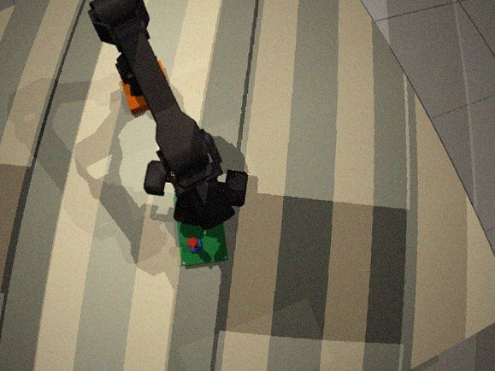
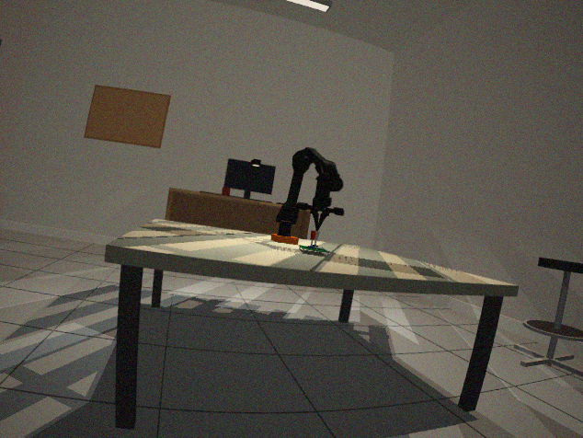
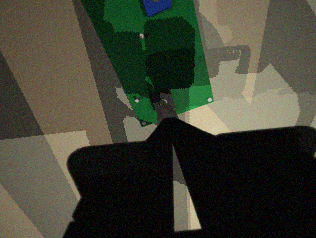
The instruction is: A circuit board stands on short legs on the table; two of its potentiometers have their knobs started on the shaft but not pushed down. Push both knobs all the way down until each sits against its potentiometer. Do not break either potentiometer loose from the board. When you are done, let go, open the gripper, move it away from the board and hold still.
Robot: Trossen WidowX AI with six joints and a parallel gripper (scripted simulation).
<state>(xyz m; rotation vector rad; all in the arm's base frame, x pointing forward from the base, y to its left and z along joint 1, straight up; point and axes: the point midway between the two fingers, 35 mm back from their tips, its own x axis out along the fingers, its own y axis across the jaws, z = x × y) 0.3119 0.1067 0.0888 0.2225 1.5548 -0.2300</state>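
The grey knob is 10 mm below my gripper tip. Round my gripper tip: red knob 100 mm ahead, 30 mm to the right, 10 mm below.
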